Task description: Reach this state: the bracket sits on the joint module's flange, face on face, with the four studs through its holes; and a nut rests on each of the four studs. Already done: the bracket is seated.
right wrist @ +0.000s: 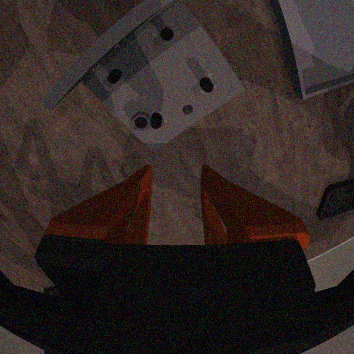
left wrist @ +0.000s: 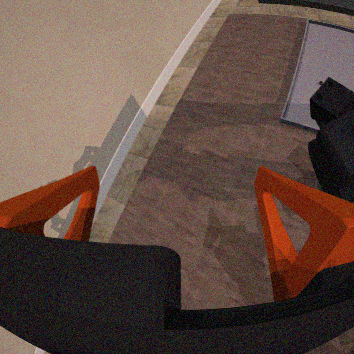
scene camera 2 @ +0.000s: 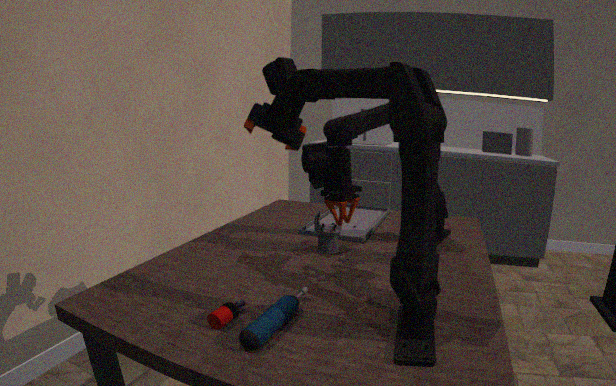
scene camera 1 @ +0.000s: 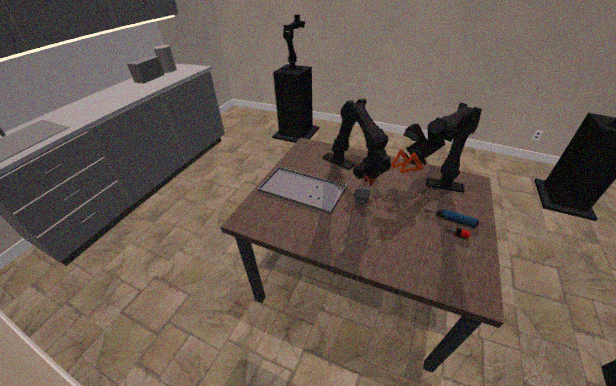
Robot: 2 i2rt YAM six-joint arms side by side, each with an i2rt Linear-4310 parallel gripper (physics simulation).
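Frame: origin at the left arm's base, x left, y back, z up, level; metres.
Where they show: left gripper, fingertip midpoint: [left wrist: 176, 175] [scene camera 2: 268, 139] [scene camera 1: 395, 168]; right gripper, fingertip midpoint: [right wrist: 175, 173] [scene camera 2: 343, 224] [scene camera 1: 368, 183]; left arm's base, origin of the base link: [scene camera 2: 414, 335] [scene camera 1: 444, 185]; right arm's base, origin of the base link: [scene camera 1: 338, 161].
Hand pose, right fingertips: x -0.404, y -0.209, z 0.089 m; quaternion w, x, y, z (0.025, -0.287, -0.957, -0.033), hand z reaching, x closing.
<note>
Each offset is from my right fingertips to the centre of the thing.
The grey joint module {dy -0.045, dx -0.021, dz -0.052 m} [scene camera 1: 362, 198] [scene camera 2: 328, 244] stands on the table. The bracket {dy -0.045, dx -0.021, dz -0.007 m} [scene camera 2: 318, 223] [right wrist: 175, 75] sits on top, its upright wall at the upper left in the right wrist view. Dark stud ends show in its plate. A dark round thing with a pale rim, possibly a nut, shows beside the lowest stud; whether it rests on a stud is unclear. Small dark nuts lie in the tray {dy -0.029, dx -0.340, dz -0.081 m} [scene camera 1: 283, 199]. My right gripper [scene camera 1: 369, 180] [scene camera 2: 343, 223] [right wrist: 175, 173] is slightly open and empty above the module. My left gripper [scene camera 1: 407, 161] [left wrist: 176, 175] is wide open and empty, high above the table.
A blue-handled tool {dy -0.050, dx +0.411, dz -0.069 m} [scene camera 1: 458, 218] [scene camera 2: 270, 322] and a short red-and-black tool {dy -0.146, dx +0.433, dz -0.072 m} [scene camera 1: 463, 233] [scene camera 2: 221, 316] lie on the table at the right of scene camera 1. The right arm [left wrist: 335, 135] stands at the right edge of the left wrist view.
</note>
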